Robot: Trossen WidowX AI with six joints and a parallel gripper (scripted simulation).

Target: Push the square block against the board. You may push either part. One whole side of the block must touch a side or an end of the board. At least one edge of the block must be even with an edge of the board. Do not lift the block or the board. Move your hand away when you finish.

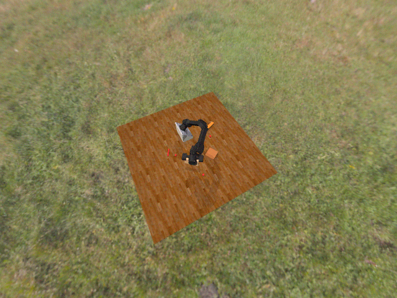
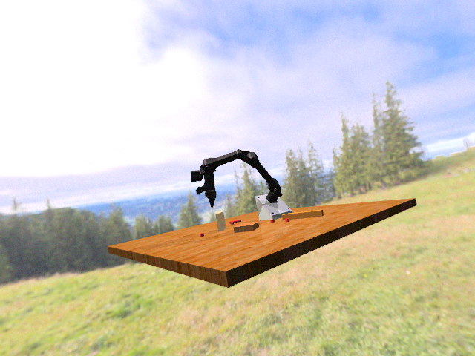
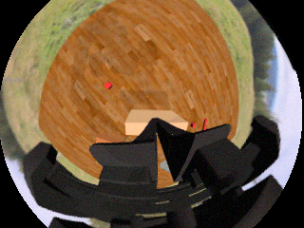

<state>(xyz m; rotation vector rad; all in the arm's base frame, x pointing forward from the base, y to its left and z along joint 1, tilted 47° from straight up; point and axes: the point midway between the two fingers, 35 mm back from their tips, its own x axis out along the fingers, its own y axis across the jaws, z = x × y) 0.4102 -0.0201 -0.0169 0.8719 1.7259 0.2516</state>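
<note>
Right now my gripper tip is 40 mm past the tan board and 80 mm above it. From my gripper tip the other things lie so: orange-brown square block: 60 mm behind, 230 mm to the left, 120 mm below; then long orange bar: 380 mm behind, 310 mm to the left, 120 mm below.
</note>
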